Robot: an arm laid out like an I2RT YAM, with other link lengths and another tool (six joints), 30 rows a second.
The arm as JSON. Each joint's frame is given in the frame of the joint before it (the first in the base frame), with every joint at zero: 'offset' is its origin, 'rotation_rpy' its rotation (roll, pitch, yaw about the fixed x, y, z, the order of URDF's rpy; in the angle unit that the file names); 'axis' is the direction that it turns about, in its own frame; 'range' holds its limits. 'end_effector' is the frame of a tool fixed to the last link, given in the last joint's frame.
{
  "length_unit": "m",
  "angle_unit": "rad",
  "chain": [
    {
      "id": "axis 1",
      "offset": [
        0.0,
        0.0,
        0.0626
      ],
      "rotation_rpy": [
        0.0,
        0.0,
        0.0
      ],
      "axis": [
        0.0,
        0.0,
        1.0
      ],
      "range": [
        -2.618,
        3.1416
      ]
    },
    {
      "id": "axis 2",
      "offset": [
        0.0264,
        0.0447,
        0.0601
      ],
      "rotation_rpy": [
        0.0,
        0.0,
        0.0
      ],
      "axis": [
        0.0,
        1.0,
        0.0
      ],
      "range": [
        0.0,
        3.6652
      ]
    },
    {
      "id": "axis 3",
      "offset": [
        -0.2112,
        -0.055,
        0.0
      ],
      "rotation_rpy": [
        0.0,
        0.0,
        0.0
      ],
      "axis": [
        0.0,
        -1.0,
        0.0
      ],
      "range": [
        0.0,
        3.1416
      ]
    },
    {
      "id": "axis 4",
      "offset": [
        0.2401,
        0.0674,
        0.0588
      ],
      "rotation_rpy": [
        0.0,
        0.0,
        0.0
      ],
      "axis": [
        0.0,
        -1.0,
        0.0
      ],
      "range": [
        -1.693,
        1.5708
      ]
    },
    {
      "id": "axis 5",
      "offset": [
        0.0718,
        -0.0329,
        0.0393
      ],
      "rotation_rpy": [
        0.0,
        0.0,
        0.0
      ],
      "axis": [
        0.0,
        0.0,
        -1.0
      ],
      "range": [
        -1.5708,
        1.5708
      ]
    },
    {
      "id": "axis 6",
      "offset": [
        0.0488,
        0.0,
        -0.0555
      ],
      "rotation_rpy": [
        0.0,
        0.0,
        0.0
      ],
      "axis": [
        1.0,
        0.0,
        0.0
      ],
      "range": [
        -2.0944,
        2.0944
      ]
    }
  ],
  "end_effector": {
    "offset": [
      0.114,
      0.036,
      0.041
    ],
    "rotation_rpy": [
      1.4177,
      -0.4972,
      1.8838
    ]
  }
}
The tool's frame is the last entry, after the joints.
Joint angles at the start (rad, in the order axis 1, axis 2, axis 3, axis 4, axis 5, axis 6): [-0.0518 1.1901 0.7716 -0.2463 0.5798 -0.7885]
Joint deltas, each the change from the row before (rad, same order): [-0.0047 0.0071 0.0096 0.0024 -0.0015 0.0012]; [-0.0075 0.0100 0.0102 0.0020 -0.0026 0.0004]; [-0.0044 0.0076 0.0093 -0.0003 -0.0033 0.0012]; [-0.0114 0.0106 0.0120 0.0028 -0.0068 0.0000]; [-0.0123 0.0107 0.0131 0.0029 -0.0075 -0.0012]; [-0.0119 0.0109 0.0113 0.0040 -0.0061 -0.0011]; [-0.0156 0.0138 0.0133 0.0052 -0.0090 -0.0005]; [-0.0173 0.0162 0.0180 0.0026 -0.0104 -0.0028]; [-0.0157 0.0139 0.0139 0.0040 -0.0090 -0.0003]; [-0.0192 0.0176 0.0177 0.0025 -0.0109 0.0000]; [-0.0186 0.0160 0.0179 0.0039 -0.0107 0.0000]
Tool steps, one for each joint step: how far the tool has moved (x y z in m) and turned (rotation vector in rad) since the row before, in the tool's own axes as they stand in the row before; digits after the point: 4 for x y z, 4 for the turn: [-0.0020 0.0026 0.0007 -0.0035 -0.0028 0.0056]; [-0.0025 0.0019 0.0016 0.0000 -0.0030 0.0057]; [-0.0014 0.0019 0.0009 -0.0008 -0.0001 0.0041]; [-0.0034 0.0024 0.0019 -0.0014 -0.0021 0.0080]; [-0.0038 0.0028 0.0019 -0.0020 -0.0024 0.0077]; [-0.0037 0.0022 0.0021 -0.0011 -0.0033 0.0073]; [-0.0046 0.0023 0.0029 -0.0010 -0.0032 0.0100]; [-0.0052 0.0029 0.0031 0.0000 -0.0030 0.0086]; [-0.0048 0.0022 0.0029 -0.0006 -0.0032 0.0099]; [-0.0058 0.0023 0.0037 0.0013 -0.0036 0.0119]; [-0.0061 0.0031 0.0032 -0.0020 -0.0042 0.0122]
